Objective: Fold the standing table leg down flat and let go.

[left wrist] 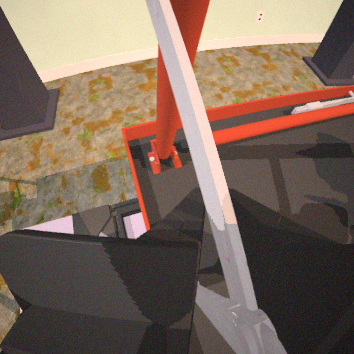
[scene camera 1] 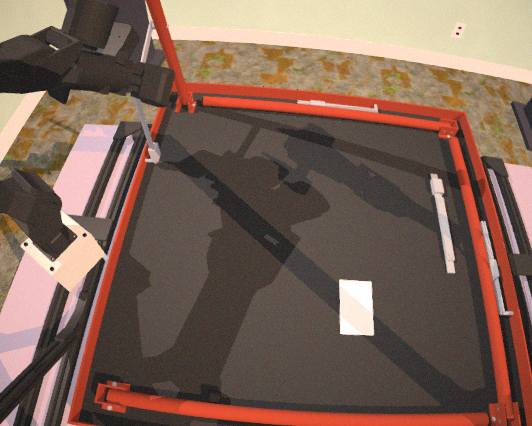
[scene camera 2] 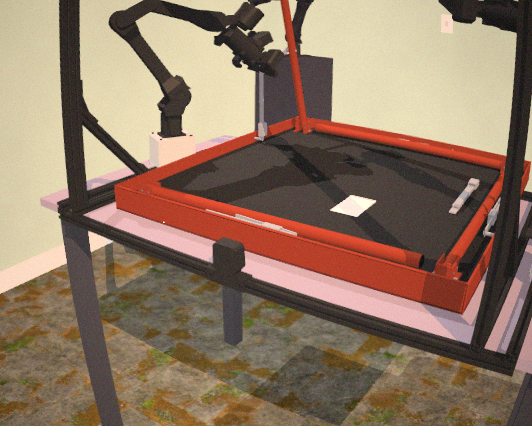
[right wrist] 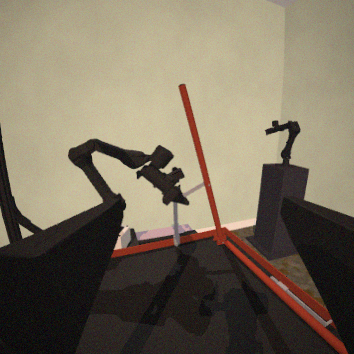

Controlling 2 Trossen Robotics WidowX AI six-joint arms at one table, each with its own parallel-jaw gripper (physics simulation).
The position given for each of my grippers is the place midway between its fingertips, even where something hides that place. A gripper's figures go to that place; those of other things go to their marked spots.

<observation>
My left gripper (right wrist: 188,203) is 0.76 m from the lens. My right gripper (right wrist: 202,205) is 0.10 m from the lens. A red table leg (right wrist: 182,88) is 0.68 m from the lens. A red table frame (right wrist: 317,307): 0.68 m from the lens.
</observation>
